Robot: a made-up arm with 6 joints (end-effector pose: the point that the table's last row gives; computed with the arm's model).
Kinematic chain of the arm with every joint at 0, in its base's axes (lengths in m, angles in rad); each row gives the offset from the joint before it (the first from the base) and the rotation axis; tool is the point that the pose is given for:
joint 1: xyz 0 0 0.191 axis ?
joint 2: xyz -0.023 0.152 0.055 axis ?
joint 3: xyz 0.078 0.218 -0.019 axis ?
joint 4: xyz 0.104 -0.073 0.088 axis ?
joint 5: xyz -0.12 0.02 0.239 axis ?
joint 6: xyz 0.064 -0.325 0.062 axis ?
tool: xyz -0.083 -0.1 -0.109
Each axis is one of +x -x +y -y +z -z.
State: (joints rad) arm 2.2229 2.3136 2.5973 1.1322 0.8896 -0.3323
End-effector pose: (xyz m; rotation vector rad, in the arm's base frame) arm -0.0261 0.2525 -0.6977 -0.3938 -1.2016 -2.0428
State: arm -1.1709 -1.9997 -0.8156 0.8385 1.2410 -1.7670
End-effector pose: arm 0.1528 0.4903 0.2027 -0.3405 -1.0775 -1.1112
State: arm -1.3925 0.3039 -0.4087 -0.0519 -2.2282 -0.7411
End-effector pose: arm -0.1575 -0.5745 0.3697 -0.5418 -1.9387 -0.8321
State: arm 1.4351 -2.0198 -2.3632 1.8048 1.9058 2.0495
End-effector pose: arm -0.3030 -0.1532 -0.5766 0.2851 -0.4351 -2.6030
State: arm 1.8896 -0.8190 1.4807 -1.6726 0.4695 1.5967
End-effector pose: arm 0.0571 0.1224 0.0647 -0.3885 -0.0683 2.2235
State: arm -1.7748 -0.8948 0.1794 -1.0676 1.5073 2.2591
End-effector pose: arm 0.1457 -0.3142 0.4374 -1.6900 1.8229 0.4027
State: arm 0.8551 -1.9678 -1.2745 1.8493 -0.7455 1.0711
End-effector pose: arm -0.0514 0.0261 -0.5441 -0.0653 2.3638 -0.0795
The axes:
joint 1: -x
joint 2: -y
joint 3: +x
joint 4: +z
joint 5: +y
joint 6: -z

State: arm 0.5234 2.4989 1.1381 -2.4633 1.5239 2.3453
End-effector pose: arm -0.3315 0.1537 0.0752 -0.4848 1.4394 -0.9896
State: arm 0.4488 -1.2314 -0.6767 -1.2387 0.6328 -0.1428
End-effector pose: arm 0.1256 0.6179 0.3191 -1.2265 1.0179 -1.2039
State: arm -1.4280 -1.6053 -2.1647 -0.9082 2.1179 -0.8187
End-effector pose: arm -0.0407 -0.2362 0.9378 -0.2014 1.7406 0.6837
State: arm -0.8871 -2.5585 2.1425 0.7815 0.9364 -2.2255
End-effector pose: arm -0.5345 0.1452 0.6205 2.5883 -1.0646 -0.4399
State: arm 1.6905 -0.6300 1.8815 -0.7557 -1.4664 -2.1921
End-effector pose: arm -0.3340 -0.2427 0.2594 -1.3890 0.1297 0.5354
